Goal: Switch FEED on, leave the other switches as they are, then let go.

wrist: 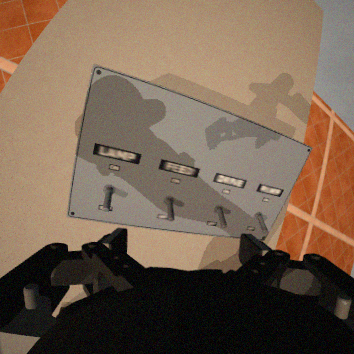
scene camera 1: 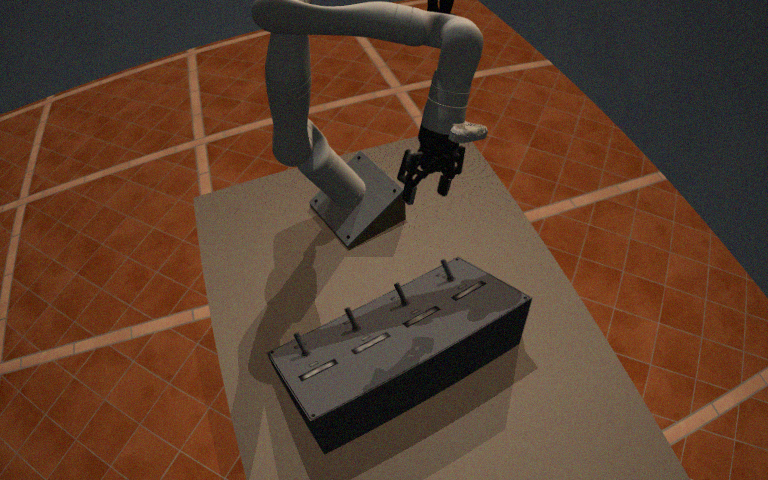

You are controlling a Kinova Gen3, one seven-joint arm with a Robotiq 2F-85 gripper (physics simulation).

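Seen in the pictures: gripper, fingertip midpoint: point(wrist: 183, 243) point(scene camera 1: 425, 198); arm's base, link origin: point(scene camera 1: 350, 192).
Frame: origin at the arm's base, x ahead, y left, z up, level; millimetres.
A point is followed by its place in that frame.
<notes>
The FEED switch point(scene camera 1: 400, 294) @[x 387, y -75, z 52 mm] point(wrist: 170, 208) @[x 385, y -71, z 55 mm] is the second lever from the left in the wrist view, below the FEED label point(wrist: 179, 168) @[x 464, y -71, z 62 mm]. It leans away from the small ON mark point(wrist: 175, 180) @[x 441, y -72, z 50 mm]. The LAMP switch point(scene camera 1: 447, 270) @[x 385, y 45, z 51 mm] point(wrist: 108, 198) @[x 382, y 46, z 55 mm], a third switch point(scene camera 1: 352, 319) @[x 390, y -193, z 52 mm] point(wrist: 221, 217) @[x 385, y -189, z 55 mm] and a fourth switch point(scene camera 1: 300, 344) @[x 391, y -315, z 53 mm] point(wrist: 261, 222) @[x 388, y -308, z 52 mm] lean the same way. Their grey panel point(scene camera 1: 362, 390) @[x 578, y -266, z 114 mm] point(wrist: 185, 117) @[x 549, y -49, z 102 mm] tops a dark box. My gripper point(scene camera 1: 426, 194) @[x 370, y -5, z 284 mm] point(wrist: 183, 243) @[x 370, y -5, z 284 mm] is open and empty, above and behind the panel's lever side, apart from all the levers.
The box stands on a beige table point(scene camera 1: 555, 418) @[x 780, y 74, z -62 mm] point(wrist: 200, 40) @[x 885, y -103, z -62 mm]. The arm's wedge-shaped base point(scene camera 1: 339, 223) @[x 54, y -62, z -34 mm] stands behind it in the scene view. Arm shadows cross the panel. The two right-hand labels in the wrist view are blurred.
</notes>
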